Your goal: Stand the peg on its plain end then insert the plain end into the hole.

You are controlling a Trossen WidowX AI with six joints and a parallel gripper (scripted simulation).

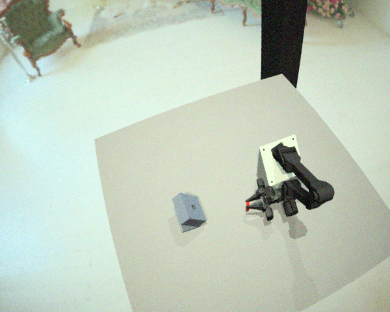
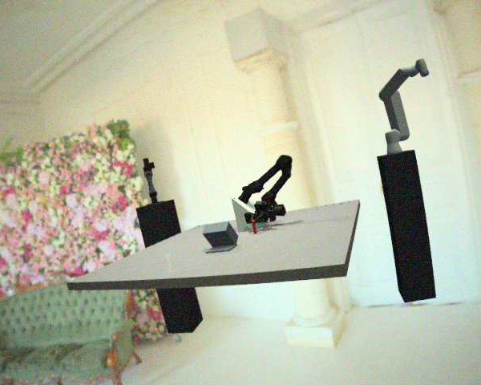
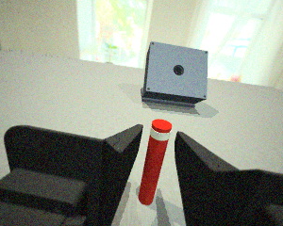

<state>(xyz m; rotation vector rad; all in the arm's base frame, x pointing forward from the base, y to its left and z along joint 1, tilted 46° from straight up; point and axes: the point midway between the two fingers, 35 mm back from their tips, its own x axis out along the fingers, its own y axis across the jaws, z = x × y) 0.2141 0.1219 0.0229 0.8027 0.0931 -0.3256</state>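
Right now my gripper tip is 1 cm past the red peg and 1 cm above it. The rest, counted from my gripper tip: grey sloped panel (22 cm ahead, 11 cm to the right).
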